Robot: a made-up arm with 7 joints. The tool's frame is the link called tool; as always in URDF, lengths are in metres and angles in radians. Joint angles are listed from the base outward.
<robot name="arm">
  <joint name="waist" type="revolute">
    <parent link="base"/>
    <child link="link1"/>
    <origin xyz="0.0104 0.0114 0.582"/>
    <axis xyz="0 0 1"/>
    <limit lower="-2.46" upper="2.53"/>
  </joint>
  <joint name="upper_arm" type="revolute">
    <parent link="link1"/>
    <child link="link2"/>
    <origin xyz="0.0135 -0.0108 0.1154"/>
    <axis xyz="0 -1 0"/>
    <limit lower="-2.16" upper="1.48"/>
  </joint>
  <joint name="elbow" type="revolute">
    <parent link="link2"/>
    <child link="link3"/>
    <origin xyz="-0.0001 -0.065 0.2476"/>
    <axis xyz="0 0 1"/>
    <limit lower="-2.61" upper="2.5"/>
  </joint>
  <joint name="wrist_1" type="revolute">
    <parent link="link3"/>
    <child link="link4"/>
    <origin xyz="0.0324 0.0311 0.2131"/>
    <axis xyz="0 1 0"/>
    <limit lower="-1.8" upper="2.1"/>
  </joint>
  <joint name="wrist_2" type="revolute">
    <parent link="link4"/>
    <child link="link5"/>
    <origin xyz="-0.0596 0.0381 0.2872"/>
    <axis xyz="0 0 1"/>
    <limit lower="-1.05" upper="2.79"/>
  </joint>
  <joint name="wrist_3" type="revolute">
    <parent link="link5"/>
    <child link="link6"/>
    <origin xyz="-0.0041 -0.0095 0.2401"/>
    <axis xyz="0 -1 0"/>
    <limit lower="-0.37" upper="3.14"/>
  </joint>
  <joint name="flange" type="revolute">
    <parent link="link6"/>
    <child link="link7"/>
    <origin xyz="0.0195 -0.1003 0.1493"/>
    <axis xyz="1 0 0"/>
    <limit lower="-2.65" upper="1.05"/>
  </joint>
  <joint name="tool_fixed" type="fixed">
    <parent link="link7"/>
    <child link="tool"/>
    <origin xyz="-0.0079 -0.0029 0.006"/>
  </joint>
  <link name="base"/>
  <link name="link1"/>
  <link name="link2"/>
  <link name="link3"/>
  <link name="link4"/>
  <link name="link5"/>
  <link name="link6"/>
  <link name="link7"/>
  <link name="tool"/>
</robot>
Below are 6 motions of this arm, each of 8 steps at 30 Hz.
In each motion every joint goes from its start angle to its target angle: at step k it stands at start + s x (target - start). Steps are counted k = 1, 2, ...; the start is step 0. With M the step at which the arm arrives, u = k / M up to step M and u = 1 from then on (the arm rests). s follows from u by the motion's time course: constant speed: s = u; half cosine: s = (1 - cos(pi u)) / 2; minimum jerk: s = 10 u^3 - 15 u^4 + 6 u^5.
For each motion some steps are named. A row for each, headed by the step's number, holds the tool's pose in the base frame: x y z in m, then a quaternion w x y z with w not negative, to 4 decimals.
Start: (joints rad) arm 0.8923 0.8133 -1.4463 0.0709 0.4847 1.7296 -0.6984
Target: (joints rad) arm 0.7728 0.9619 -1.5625 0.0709 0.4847 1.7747 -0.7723
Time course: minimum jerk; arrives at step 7
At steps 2, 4, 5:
2: -0.4906 -0.5974 1.2766 0.4679 0.0346 -0.6875 -0.5543
4: -0.5531 -0.5881 1.2185 0.4244 0.0178 -0.6607 -0.6189
5: -0.5808 -0.5811 1.1914 0.4036 0.0110 -0.6469 -0.6469

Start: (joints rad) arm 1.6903 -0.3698 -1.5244 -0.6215 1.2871 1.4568 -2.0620
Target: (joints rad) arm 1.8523 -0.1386 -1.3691 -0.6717 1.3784 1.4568 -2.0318
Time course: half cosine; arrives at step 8
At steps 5, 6, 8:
5: -0.2035 0.0225 1.6138 0.4273 -0.0758 -0.8947 -0.1062
6: -0.1914 -0.0221 1.6148 0.4338 -0.0398 -0.8942 -0.1032
8: -0.1785 -0.0618 1.6142 0.4389 -0.0073 -0.8929 -0.1007

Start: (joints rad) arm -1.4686 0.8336 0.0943 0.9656 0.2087 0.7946 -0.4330
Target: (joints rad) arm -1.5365 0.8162 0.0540 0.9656 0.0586 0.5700 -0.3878
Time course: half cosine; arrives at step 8
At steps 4, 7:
4: -0.1044 0.3498 1.7041 0.7130 -0.3273 -0.0743 -0.6156
7: -0.0954 0.3389 1.7140 0.6962 -0.2906 -0.0233 -0.6560

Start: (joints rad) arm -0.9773 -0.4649 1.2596 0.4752 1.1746 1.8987 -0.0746
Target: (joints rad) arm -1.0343 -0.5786 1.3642 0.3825 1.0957 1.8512 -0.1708
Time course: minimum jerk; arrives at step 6
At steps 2, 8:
2: 0.4322 -0.4273 1.4158 0.5550 0.6964 -0.4438 0.1001
8: 0.4163 -0.5092 1.3919 0.5579 0.6796 -0.4704 0.0753

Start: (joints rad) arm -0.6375 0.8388 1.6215 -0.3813 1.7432 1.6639 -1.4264
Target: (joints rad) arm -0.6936 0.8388 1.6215 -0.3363 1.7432 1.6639 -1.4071
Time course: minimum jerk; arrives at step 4
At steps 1, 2, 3, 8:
1: -0.6203 0.2748 1.4028 0.3086 0.2300 -0.6598 0.6454
2: -0.6101 0.2972 1.4039 0.3224 0.2200 -0.6571 0.6449
3: -0.5991 0.3192 1.4049 0.3363 0.2102 -0.6541 0.6441
8: -0.5961 0.3249 1.4052 0.3399 0.2077 -0.6533 0.6438

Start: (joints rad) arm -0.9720 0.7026 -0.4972 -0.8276 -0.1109 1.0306 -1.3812
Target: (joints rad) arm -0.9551 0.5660 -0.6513 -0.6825 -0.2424 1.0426 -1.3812
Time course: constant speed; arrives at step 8
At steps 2, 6, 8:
2: -0.3016 0.8007 0.9880 0.2470 0.4900 0.3214 0.7718
6: -0.2601 0.7876 1.0994 0.2348 0.4953 0.2406 0.8011
8: -0.2379 0.7751 1.1544 0.2301 0.4972 0.1990 0.8126

